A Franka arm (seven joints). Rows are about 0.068 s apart.
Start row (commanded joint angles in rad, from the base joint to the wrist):
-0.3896, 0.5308, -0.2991, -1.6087, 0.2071, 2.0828, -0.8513
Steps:
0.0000, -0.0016, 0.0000, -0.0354, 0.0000, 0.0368, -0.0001
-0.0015, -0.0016, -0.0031, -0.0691, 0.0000, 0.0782, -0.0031
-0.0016, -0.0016, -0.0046, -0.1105, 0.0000, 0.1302, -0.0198
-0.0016, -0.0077, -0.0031, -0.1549, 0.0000, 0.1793, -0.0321
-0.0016, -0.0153, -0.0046, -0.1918, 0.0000, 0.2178, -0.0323
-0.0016, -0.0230, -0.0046, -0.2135, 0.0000, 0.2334, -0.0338
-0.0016, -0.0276, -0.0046, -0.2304, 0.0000, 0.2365, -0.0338
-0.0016, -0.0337, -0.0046, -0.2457, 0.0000, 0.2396, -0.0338
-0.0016, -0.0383, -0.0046, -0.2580, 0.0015, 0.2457, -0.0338
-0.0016, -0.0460, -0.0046, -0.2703, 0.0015, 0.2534, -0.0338
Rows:
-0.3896, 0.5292, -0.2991, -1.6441, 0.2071, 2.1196, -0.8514
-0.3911, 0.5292, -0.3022, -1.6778, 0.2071, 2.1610, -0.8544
-0.3912, 0.5292, -0.3037, -1.7192, 0.2071, 2.2130, -0.8711
-0.3912, 0.5231, -0.3022, -1.7636, 0.2071, 2.2621, -0.8834
-0.3912, 0.5155, -0.3037, -1.8005, 0.2071, 2.3006, -0.8836
-0.3912, 0.5078, -0.3037, -1.8222, 0.2071, 2.3162, -0.8851
-0.3912, 0.5032, -0.3037, -1.8391, 0.2071, 2.3193, -0.8851
-0.3912, 0.4971, -0.3037, -1.8544, 0.2071, 2.3224, -0.8851
-0.3912, 0.4925, -0.3037, -1.8667, 0.2086, 2.3285, -0.8851
-0.3912, 0.4848, -0.3037, -1.8790, 0.2086, 2.3362, -0.8851

